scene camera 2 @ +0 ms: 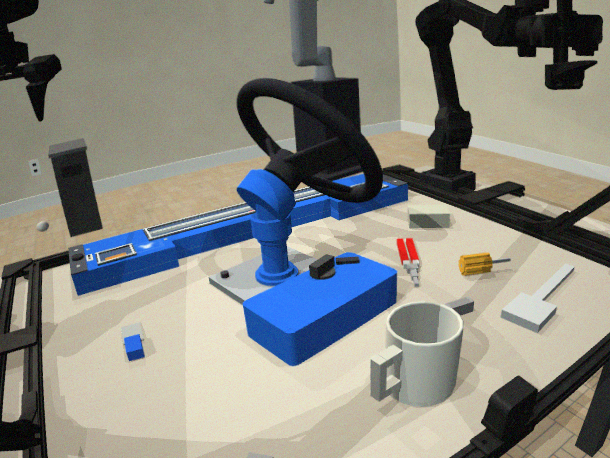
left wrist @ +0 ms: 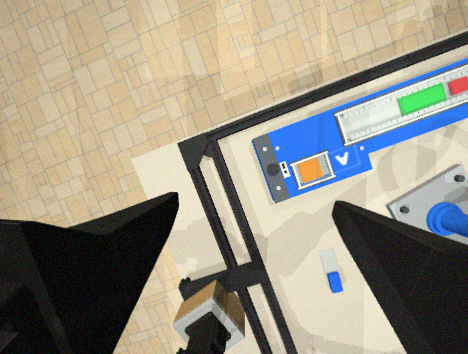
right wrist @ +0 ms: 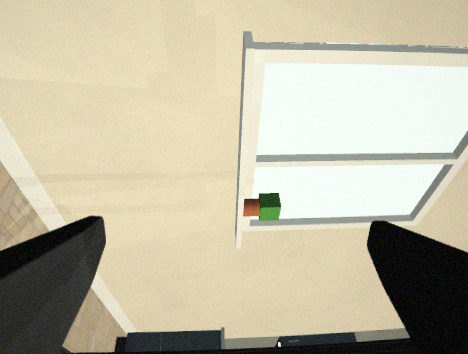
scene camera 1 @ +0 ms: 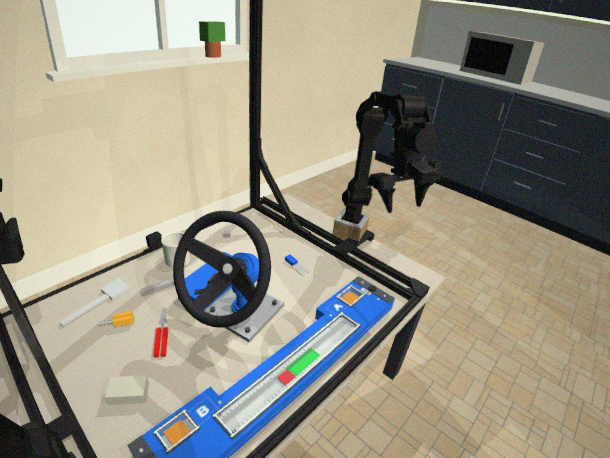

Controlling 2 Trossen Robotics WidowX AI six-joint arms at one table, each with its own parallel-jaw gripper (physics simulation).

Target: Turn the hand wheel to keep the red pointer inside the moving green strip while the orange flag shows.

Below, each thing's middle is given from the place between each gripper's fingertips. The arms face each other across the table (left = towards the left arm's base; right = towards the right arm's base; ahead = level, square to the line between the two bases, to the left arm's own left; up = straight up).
Scene:
My left gripper is now 280 mm past the blue post (scene camera 2: 270, 197), 300 mm to the left of it and 200 mm above it. From my left hand the other things lie so: mug (scene camera 2: 419, 365): 590 mm behind, 260 mm to the right, 250 mm below; then blue box (scene camera 2: 268, 318): 420 mm behind, 280 mm to the right, 270 mm below; then black hand wheel (scene camera 2: 292, 168): 280 mm behind, 380 mm to the right, 90 mm below.
Right now my right hand is 360 mm above the orange-handled screwdriver (scene camera 2: 472, 264), 110 mm short of it and 100 mm to the right of it. The rest, counted from my right hand: mug 390 mm to the left, 330 mm below, 20 mm ahead; blue box 360 mm to the left, 350 mm below, 200 mm ahead; black hand wheel 340 mm ahead, 270 mm to the left, 170 mm below.

